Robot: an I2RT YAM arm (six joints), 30 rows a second.
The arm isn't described. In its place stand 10 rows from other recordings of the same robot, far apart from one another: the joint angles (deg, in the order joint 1, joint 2, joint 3, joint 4, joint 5, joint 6), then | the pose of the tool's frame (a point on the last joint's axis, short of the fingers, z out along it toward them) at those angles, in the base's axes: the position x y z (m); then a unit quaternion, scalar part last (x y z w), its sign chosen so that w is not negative.
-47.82, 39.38, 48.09, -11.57, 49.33, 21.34 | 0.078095 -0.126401 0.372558 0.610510 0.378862 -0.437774 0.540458
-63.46, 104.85, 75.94, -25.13, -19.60, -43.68 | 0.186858 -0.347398 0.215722 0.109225 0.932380 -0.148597 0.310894
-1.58, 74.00, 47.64, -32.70, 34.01, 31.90 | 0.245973 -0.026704 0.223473 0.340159 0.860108 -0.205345 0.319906
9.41, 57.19, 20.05, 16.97, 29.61, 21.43 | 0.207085 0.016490 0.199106 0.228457 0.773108 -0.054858 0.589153
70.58, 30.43, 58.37, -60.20, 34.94, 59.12 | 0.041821 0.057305 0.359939 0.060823 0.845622 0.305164 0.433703
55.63, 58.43, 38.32, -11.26, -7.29, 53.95 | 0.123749 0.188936 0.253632 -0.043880 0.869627 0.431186 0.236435
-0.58, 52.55, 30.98, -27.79, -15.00, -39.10 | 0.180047 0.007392 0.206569 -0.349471 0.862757 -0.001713 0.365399
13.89, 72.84, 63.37, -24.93, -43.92, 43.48 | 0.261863 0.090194 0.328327 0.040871 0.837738 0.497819 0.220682
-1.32, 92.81, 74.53, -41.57, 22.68, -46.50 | 0.337657 -0.021511 0.264918 -0.316457 0.893744 -0.276925 0.156170
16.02, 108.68, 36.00, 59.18, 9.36, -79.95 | 0.329242 0.088510 0.122091 -0.547712 0.561409 -0.381015 0.489550
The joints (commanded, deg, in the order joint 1, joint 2, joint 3, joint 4, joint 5, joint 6), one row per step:
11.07 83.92 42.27 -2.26 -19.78 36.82
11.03 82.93 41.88 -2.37 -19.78 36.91
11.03 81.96 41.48 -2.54 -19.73 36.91
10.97 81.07 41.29 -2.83 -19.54 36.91
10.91 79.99 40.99 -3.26 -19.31 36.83
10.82 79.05 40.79 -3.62 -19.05 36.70
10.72 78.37 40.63 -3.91 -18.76 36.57
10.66 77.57 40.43 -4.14 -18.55 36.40
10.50 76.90 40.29 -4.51 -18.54 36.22
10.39 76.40 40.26 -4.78 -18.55 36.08
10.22 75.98 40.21 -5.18 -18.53 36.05
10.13 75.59 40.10 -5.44 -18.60 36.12
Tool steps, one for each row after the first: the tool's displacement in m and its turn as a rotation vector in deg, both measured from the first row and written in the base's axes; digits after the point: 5 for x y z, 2 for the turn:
-0.00258 -0.00071 0.00248 0.15 -0.44 -0.10
-0.00529 -0.00127 0.00467 0.19 -0.84 -0.13
-0.00729 -0.00208 0.00737 0.14 -1.27 -0.33
-0.01009 -0.00306 0.01010 0.01 -1.68 -0.51
-0.01229 -0.00408 0.01276 -0.18 -2.14 -0.71
-0.01392 -0.00506 0.01452 -0.41 -2.46 -0.94
-0.01585 -0.00585 0.01666 -0.58 -2.93 -1.05
-0.01754 -0.00695 0.01835 -0.67 -3.17 -1.10
-0.01860 -0.00767 0.02001 -0.72 -3.43 -1.12
-0.01970 -0.00870 0.02101 -0.76 -3.41 -1.28
-0.02086 -0.00930 0.02175 -0.67 -3.39 -1.36

